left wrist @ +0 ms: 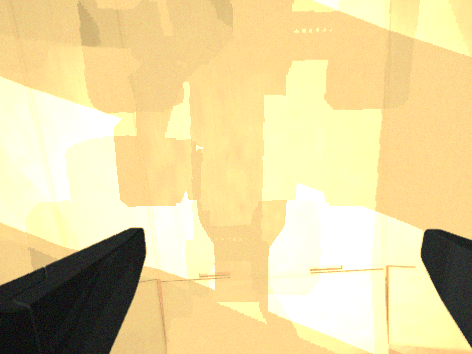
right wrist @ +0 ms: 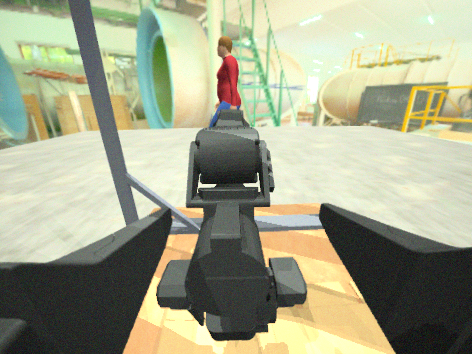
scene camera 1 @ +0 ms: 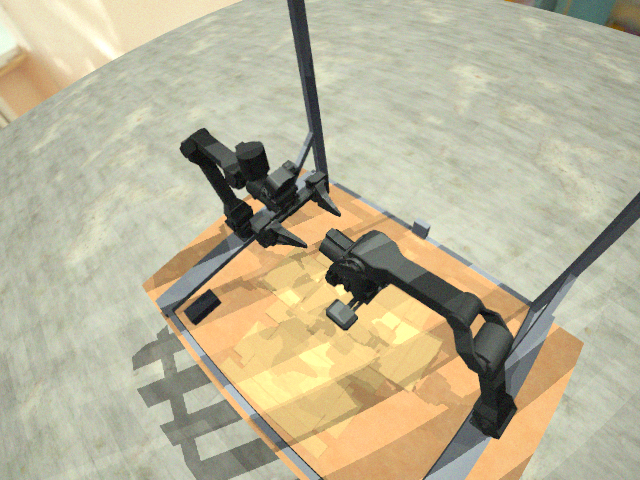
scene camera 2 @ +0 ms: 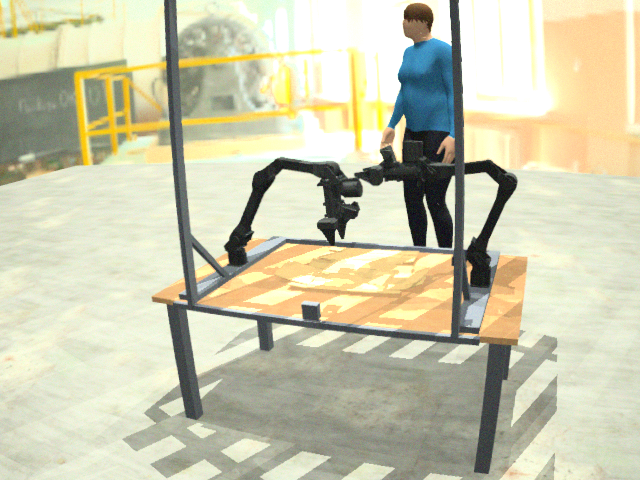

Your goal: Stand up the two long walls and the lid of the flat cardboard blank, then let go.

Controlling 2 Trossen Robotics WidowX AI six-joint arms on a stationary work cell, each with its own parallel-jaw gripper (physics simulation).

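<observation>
A metal frame post is there for me to see. My right gripper, which is open and holds nothing, is visible to me in the right wrist view and in scene camera 2. My left gripper is open and empty too, and I can see it in the left wrist view, in the right wrist view and also in scene camera 2.
</observation>
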